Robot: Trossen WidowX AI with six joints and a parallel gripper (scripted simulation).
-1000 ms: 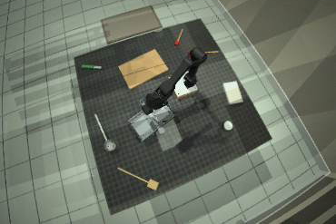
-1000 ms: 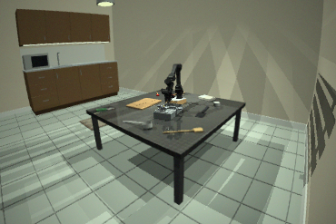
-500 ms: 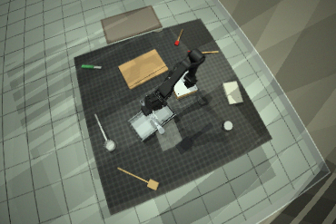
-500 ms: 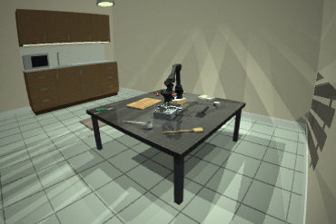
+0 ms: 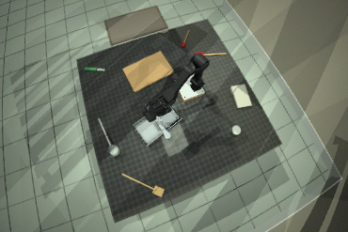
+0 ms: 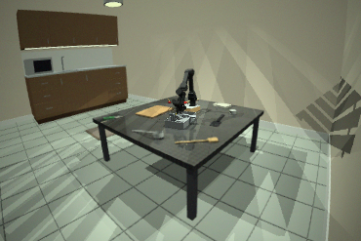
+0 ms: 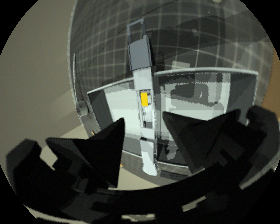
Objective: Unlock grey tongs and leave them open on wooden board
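The yellow lock piece lies 30 mm to the right of my gripper tip. Also, from my gripper tip: black spatula: 220 mm behind, 290 mm to the left, 60 mm below; wooden board: 100 mm behind, 400 mm to the right, 60 mm below; roasting tin: 30 mm to the left, 40 mm below.
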